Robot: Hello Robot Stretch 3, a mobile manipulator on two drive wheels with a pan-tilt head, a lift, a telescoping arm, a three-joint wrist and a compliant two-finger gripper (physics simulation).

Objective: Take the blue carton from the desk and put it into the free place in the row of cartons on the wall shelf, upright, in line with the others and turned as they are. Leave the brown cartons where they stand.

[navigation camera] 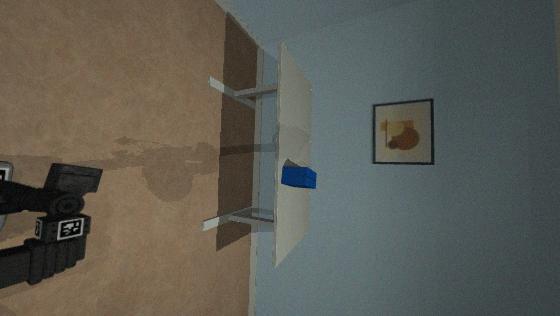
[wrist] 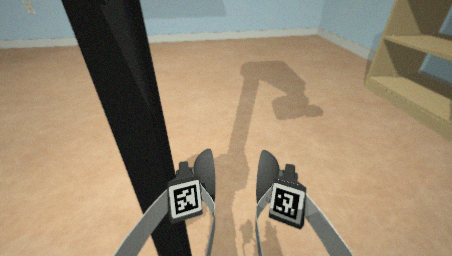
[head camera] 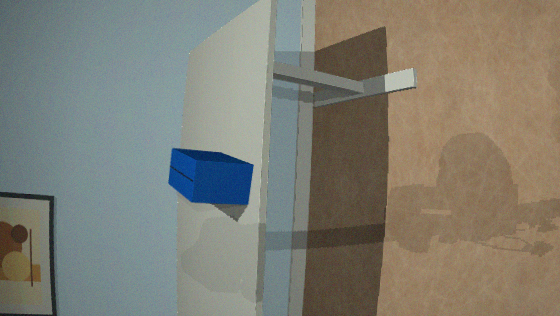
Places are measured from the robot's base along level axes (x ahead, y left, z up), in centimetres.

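Pixels of known places: gripper, fingertip midpoint: (wrist: 236, 167).
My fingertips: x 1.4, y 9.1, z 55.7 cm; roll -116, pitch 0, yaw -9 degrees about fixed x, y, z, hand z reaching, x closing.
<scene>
Behind a point stands the place of what it marks.
The blue carton (head camera: 222, 181) @[y -114.8, x 2.3, z 81.3 cm] (navigation camera: 297, 177) @[y -114.6, x 1.6, z 83.7 cm] stands on the white desk (head camera: 227, 110) @[y -135.8, x -21.3, z 72.1 cm] (navigation camera: 292, 215) @[y -138.1, x -29.5, z 72.1 cm], with a dark line across one face. The head and navigation views are turned on their sides. My gripper (wrist: 236, 167) @[y 9.1, x 1.4, z 55.7 cm] is open, with a gap between its two fingertips and floor showing through it. It is well away from the desk and the carton. In the navigation view part of the wrist shows at the lower left, but the fingertips do not. The wall shelf's row and the brown cartons do not show in these views.
The desk's legs (head camera: 320, 80) @[y -144.7, x -41.1, z 27.4 cm] (navigation camera: 255, 92) @[y -141.9, x 79.5, z 28.4 cm] reach down to the brown floor (head camera: 475, 75) @[y -83.7, x -40.7, z 0.1 cm] (navigation camera: 125, 75) @[y -51.8, x 56.6, z 0.0 cm] (wrist: 325, 200) @[y 44.2, x 39.7, z 0.1 cm]. A framed picture (head camera: 22, 250) @[y -184.8, x 39.1, z 144.7 cm] (navigation camera: 403, 131) @[y -184.7, x 43.4, z 153.9 cm] hangs on the blue wall. A black mast (wrist: 125, 110) @[y 11.6, x -6.8, z 60.3 cm] stands left of the fingers, and a wooden shelf unit (wrist: 405, 107) @[y 98.6, x 112.9, z 2.8 cm] at the right.
</scene>
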